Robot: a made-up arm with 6 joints. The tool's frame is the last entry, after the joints. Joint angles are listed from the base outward.
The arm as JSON. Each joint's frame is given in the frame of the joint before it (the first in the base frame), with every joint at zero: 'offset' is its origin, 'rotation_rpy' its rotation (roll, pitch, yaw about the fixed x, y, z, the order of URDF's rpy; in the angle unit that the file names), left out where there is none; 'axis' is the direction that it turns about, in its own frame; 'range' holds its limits. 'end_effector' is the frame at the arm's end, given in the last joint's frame.
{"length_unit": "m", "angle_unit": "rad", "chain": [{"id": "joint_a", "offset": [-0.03, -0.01, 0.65], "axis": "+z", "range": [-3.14, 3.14]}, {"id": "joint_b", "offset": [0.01, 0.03, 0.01], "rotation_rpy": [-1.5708, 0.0, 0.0], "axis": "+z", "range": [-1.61, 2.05]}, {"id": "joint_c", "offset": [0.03, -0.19, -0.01], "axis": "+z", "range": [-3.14, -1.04]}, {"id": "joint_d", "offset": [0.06, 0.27, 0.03], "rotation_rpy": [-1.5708, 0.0, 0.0], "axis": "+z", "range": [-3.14, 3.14]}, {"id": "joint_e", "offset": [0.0, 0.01, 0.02], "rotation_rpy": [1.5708, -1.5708, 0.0], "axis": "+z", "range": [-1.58, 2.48]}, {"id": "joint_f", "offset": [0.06, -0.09, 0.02], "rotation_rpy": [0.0, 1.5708, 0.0], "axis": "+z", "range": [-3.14, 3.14]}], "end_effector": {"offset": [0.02, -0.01, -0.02], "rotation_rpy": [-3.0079, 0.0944, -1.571]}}
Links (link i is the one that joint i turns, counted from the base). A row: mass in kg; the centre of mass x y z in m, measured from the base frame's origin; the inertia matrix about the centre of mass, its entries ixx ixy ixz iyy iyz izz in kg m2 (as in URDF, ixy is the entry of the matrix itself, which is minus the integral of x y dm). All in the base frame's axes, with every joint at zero. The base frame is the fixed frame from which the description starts. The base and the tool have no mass.
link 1: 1.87; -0.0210 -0.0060 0.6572; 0.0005 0 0 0.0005 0 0.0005
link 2: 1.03; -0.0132 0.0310 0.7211; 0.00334 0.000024 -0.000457 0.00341 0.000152 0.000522
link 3: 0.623; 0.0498 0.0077 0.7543; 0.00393 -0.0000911 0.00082 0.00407 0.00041 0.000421
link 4: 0.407; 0.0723 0.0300 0.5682; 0.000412 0 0 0.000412 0 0.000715
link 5: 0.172; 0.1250 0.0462 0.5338; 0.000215 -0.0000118 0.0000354 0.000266 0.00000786 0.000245
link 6: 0.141; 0.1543 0.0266 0.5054; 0.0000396 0 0 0.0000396 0 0.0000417
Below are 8 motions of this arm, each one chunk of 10 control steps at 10 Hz.
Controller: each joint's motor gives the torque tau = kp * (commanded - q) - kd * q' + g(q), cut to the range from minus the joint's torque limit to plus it. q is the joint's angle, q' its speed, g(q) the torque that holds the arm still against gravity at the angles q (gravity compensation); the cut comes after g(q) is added. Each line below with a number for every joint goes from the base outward.
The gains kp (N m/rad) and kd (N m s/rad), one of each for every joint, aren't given. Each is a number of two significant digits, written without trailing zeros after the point. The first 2 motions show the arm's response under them.
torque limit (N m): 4.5 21 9.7 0.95 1.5 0.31
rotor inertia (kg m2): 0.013 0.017 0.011 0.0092 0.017 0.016
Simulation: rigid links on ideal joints. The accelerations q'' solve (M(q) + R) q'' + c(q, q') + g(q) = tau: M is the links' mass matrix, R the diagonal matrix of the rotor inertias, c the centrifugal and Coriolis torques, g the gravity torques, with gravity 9.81 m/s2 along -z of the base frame. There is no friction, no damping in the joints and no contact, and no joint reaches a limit. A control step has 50 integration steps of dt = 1/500 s. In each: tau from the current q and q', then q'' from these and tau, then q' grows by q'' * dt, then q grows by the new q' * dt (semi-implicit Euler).
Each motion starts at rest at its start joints. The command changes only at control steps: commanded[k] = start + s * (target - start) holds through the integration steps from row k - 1 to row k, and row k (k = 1, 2, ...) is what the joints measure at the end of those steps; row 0 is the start. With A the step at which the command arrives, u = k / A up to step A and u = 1 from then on. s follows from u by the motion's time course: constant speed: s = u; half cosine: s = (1 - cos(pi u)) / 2; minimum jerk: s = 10 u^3 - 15 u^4 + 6 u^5; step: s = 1 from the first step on.
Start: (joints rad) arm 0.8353 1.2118 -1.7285 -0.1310 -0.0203 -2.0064
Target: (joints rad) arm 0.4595 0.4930 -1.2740 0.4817 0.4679 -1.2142
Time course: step
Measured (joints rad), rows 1 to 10:
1: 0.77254 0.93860 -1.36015 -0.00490 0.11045 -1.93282
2: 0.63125 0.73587 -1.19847 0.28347 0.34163 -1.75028
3: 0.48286 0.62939 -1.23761 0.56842 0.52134 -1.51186
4: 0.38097 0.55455 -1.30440 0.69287 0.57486 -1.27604
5: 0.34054 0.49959 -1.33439 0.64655 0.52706 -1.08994
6: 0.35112 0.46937 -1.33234 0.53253 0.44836 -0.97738
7: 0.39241 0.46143 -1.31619 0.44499 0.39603 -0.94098
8: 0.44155 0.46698 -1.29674 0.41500 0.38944 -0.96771
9: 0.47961 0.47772 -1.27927 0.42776 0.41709 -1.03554
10: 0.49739 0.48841 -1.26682 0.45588 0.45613 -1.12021
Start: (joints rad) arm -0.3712 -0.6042 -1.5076 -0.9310 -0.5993 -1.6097
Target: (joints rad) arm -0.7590 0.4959 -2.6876 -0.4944 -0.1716 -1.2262
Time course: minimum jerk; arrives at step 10
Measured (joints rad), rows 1 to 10:
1: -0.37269 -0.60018 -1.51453 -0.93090 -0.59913 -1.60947
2: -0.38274 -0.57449 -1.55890 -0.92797 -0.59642 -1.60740
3: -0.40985 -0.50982 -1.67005 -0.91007 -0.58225 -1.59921
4: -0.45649 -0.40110 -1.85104 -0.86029 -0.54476 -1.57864
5: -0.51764 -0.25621 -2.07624 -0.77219 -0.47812 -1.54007
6: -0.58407 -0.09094 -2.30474 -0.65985 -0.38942 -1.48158
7: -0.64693 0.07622 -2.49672 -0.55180 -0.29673 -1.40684
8: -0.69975 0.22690 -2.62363 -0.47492 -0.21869 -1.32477
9: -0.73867 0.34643 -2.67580 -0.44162 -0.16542 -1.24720
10: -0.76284 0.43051 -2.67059 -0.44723 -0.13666 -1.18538
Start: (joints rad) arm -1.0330 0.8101 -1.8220 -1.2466 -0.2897 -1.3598
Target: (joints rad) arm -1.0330 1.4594 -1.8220 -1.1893 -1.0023 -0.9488
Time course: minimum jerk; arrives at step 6
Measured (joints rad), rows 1 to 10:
1: -1.03288 0.81635 -1.82714 -1.24465 -0.29647 -1.35824
2: -1.03239 0.85331 -1.85158 -1.23123 -0.34095 -1.34680
3: -1.03188 0.94018 -1.88605 -1.19568 -0.45968 -1.31094
4: -1.03218 1.07223 -1.90094 -1.14828 -0.65002 -1.24090
5: -1.03495 1.22159 -1.87439 -1.12125 -0.85519 -1.14159
6: -1.04049 1.35325 -1.81549 -1.13805 -1.00293 -1.03198
7: -1.04382 1.44852 -1.76498 -1.18737 -1.06523 -0.93421
8: -1.03950 1.50150 -1.74802 -1.23635 -1.06247 -0.86398
9: -1.02965 1.51727 -1.76152 -1.25933 -1.03028 -0.82791
10: -1.02128 1.50834 -1.78879 -1.24996 -0.99751 -0.82430

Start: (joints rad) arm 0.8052 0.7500 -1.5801 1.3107 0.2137 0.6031
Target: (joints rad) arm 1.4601 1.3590 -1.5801 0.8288 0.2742 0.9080
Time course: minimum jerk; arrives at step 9
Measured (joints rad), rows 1 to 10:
1: 0.80645 0.75196 -1.58158 1.30879 0.21319 0.60340
2: 0.81607 0.76501 -1.58980 1.29443 0.21003 0.60585
3: 0.84785 0.80052 -1.60542 1.24987 0.20300 0.61472
4: 0.91531 0.86529 -1.62266 1.16533 0.19518 0.63541
5: 1.02406 0.95774 -1.63438 1.04979 0.19384 0.67206
6: 1.16824 1.06678 -1.63535 0.92712 0.20636 0.72548
7: 1.32924 1.17475 -1.62261 0.82378 0.23480 0.79205
8: 1.47547 1.26471 -1.59609 0.75926 0.27382 0.86379
9: 1.57001 1.32864 -1.56226 0.74209 0.31309 0.92959
10: 1.59290 1.36950 -1.53653 0.76618 0.34087 0.97836

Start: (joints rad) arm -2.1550 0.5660 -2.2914 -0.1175 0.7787 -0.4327
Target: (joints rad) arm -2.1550 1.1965 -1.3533 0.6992 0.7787 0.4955
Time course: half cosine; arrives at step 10
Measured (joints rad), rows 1 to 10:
1: -2.15478 0.56564 -2.28372 -0.11152 0.77585 -0.43066
2: -2.15374 0.56881 -2.25277 -0.08347 0.76459 -0.41959
3: -2.15167 0.58588 -2.18643 -0.01837 0.74357 -0.38888
4: -2.14959 0.62797 -2.08069 0.08537 0.71914 -0.32877
5: -2.14952 0.70198 -1.94012 0.21616 0.70254 -0.23393
6: -2.15324 0.80724 -1.77630 0.35740 0.70398 -0.10528
7: -2.16097 0.93358 -1.60530 0.49474 0.72668 0.04958
8: -2.16979 1.06203 -1.44619 0.61689 0.76452 0.21704
9: -2.17259 1.17017 -1.32069 0.71155 0.80552 0.37894
10: -2.16345 1.24097 -1.25086 0.76404 0.83896 0.51516

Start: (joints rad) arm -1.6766 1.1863 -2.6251 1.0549 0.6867 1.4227
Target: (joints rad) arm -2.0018 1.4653 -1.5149 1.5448 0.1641 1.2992
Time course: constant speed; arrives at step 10
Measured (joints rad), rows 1 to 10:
1: -1.67997 1.17219 -2.57504 1.06521 0.67131 1.42336
2: -1.69208 1.16754 -2.48492 1.09799 0.63199 1.42375
3: -1.71604 1.18315 -2.37019 1.15042 0.57767 1.42180
4: -1.75235 1.21767 -2.24198 1.21247 0.52012 1.41553
5: -1.79908 1.26420 -2.10941 1.27566 0.46583 1.40378
6: -1.85203 1.31418 -1.97941 1.33613 0.41479 1.38662
7: -1.90495 1.36041 -1.85615 1.39313 0.36382 1.36539
8: -1.95091 1.39897 -1.74086 1.44657 0.31064 1.34232
9: -1.98545 1.42953 -1.63219 1.49609 0.25578 1.31985
10: -2.00951 1.45439 -1.52719 1.54160 0.20150 1.30002

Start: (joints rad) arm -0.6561 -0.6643 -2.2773 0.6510 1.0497 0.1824
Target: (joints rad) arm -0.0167 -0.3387 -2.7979 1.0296 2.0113 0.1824
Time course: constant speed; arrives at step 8
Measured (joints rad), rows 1 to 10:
1: -0.61464 -0.64063 -2.31961 0.66518 1.08224 0.18263
2: -0.54357 -0.60917 -2.38530 0.70701 1.16588 0.18240
3: -0.46400 -0.57761 -2.45715 0.76708 1.28721 0.18169
4: -0.38307 -0.54535 -2.52810 0.82950 1.42515 0.18090
5: -0.30235 -0.51075 -2.59604 0.88489 1.56353 0.18042
6: -0.22202 -0.47312 -2.66115 0.93234 1.69474 0.18038
7: -0.14206 -0.43280 -2.72443 0.97545 1.81808 0.18066
8: -0.06244 -0.39067 -2.78698 1.01818 1.93641 0.18104
9: -0.02470 -0.37243 -2.80820 1.05376 2.02264 0.18208
10: -0.01569 -0.36263 -2.80865 1.06636 2.05961 0.18388

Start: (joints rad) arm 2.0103 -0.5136 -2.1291 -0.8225 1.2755 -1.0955
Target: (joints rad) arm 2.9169 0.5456 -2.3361 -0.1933 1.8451 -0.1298
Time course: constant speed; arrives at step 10
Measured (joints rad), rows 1 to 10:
1: 2.06401 -0.48064 -2.16404 -0.80631 1.29065 -1.08456
2: 2.14604 -0.42291 -2.20504 -0.75531 1.32362 -1.04877
3: 2.23398 -0.34570 -2.23469 -0.68004 1.37176 -0.98289
4: 2.32050 -0.25051 -2.25111 -0.60022 1.43098 -0.88931
5: 2.40401 -0.14071 -2.25835 -0.52794 1.49651 -0.77560
6: 2.48549 -0.02173 -2.26207 -0.46404 1.56419 -0.65134
7: 2.56696 0.10045 -2.26734 -0.40358 1.63094 -0.52540
8: 2.65026 0.22094 -2.27741 -0.34215 1.69470 -0.40437
9: 2.73657 0.33684 -2.29333 -0.27857 1.75443 -0.29189
10: 2.82622 0.44731 -2.31437 -0.21402 1.81010 -0.18884

